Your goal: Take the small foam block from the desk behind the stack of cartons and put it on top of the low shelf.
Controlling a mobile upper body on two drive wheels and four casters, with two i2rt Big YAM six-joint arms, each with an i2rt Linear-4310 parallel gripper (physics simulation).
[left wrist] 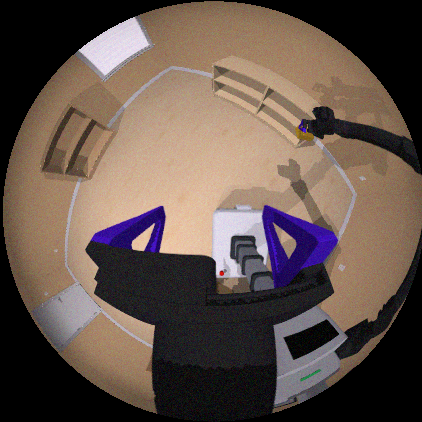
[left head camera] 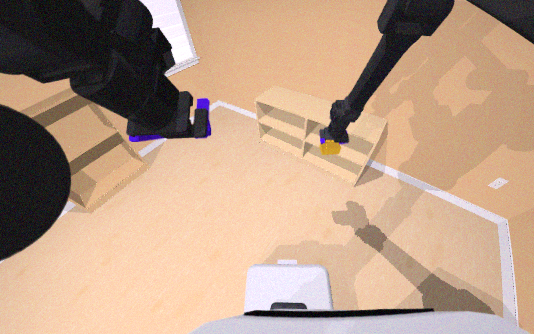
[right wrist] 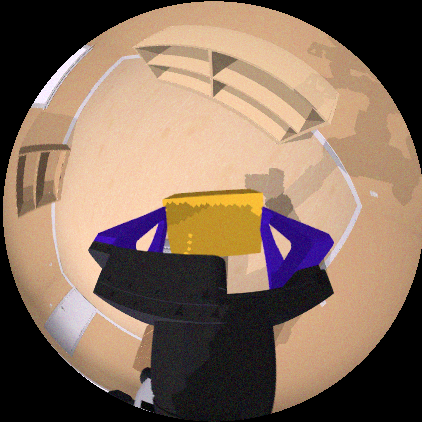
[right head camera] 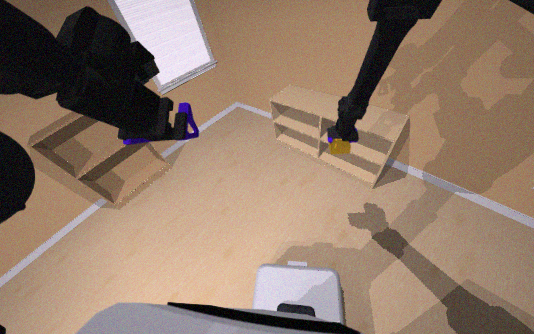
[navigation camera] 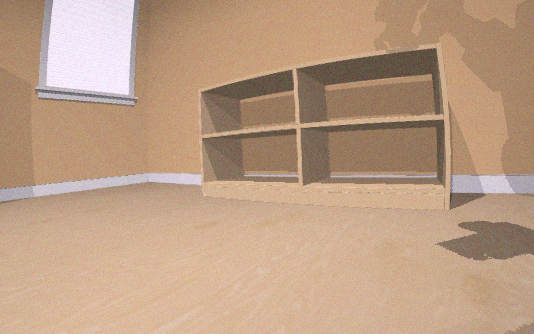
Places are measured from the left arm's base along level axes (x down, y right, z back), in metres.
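Pixels of known places: left gripper, between the fingertips: (left wrist: 213,210) (left head camera: 187,133) (right head camera: 178,135); right gripper, between the fingertips: (left wrist: 304,129) (left head camera: 330,143) (right wrist: 213,211) (right head camera: 339,142).
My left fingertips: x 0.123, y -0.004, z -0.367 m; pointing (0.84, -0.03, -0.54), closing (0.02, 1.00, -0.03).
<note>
Behind a point stands the place of what it marks.
The yellow foam block (left head camera: 330,147) {x 0.517, y 0.435, z -0.727 m} (right head camera: 340,146) {x 0.517, y 0.440, z -0.727 m} (left wrist: 305,135) {x 0.520, y 0.432, z -0.725 m} (right wrist: 215,230) {x 0.517, y 0.444, z -0.750 m} is held between the purple fingers of my right gripper (left head camera: 332,141) {x 0.524, y 0.442, z -0.767 m} (right head camera: 342,140) {x 0.524, y 0.442, z -0.767 m} (right wrist: 213,211) {x 0.524, y 0.442, z -0.767 m}, which is shut on it. The low shelf (left head camera: 295,101) {x 0.800, y 0.351, z -1.687 m} (right head camera: 309,99) {x 0.800, y 0.346, z -1.699 m} (left wrist: 250,68) {x 0.800, y 0.309, z -1.709 m} (right wrist: 240,42) {x 0.800, y 0.572, z -1.517 m} (navigation camera: 325,196) {x 1.371, y 0.518, z -1.354 m} is pale wood with four open compartments and stands by the wall. In the right wrist view it lies ahead of the block, with floor beneath the block. My left gripper (left head camera: 170,137) (right head camera: 160,139) (left wrist: 213,210) {x 0.122, y -0.004, z -0.367 m} is open and empty, left of the shelf in the head views. The desk and cartons do not show.
Another wooden shelf unit (left head camera: 105,150) {x 1.039, y -1.790, z -1.337 m} (right head camera: 142,175) {x 1.310, y -1.734, z -1.174 m} (left wrist: 102,145) {x 1.310, y -1.602, z -1.180 m} stands at the left, partly behind my left arm in the left head view. A window (left head camera: 172,30) {x 0.206, y -1.038, z -2.480 m} (right head camera: 167,45) {x 0.198, y -1.221, z -2.222 m} (navigation camera: 90,45) {x 0.139, y -1.184, z -2.274 m} is on the wall near the corner. My white base (left head camera: 287,285) {x 1.150, y 0.222, z -0.195 m} is at the bottom.
</note>
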